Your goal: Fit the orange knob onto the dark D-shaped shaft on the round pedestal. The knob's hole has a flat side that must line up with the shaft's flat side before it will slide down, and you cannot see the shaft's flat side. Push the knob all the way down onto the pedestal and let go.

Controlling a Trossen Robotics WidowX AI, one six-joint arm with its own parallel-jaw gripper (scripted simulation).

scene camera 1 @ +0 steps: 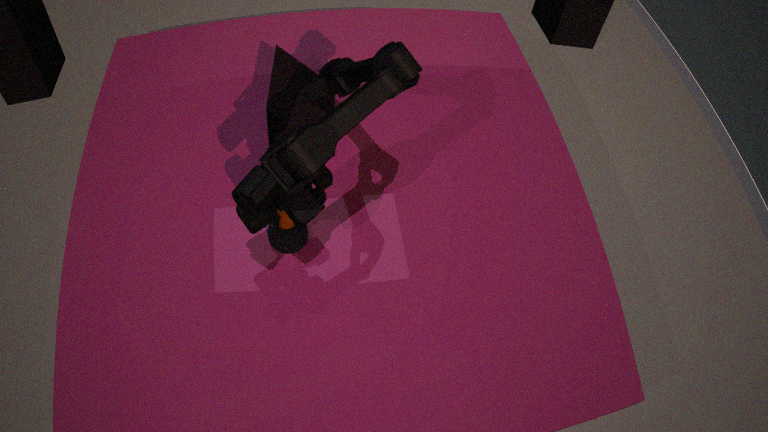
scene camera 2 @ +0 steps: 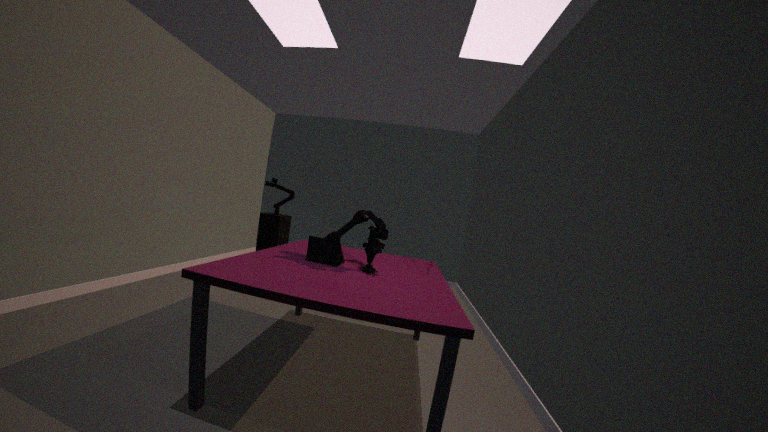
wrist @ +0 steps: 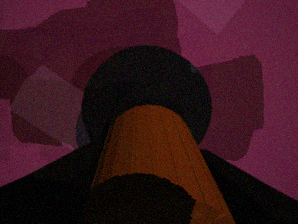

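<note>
There's a dark round pedestal [scene camera 1: 287, 241], and you get the pedestal [wrist: 146, 74] from the wrist as well. An orange knob is there too, and it's held by the gripper [scene camera 1: 286, 217], [wrist: 149, 154].
</note>
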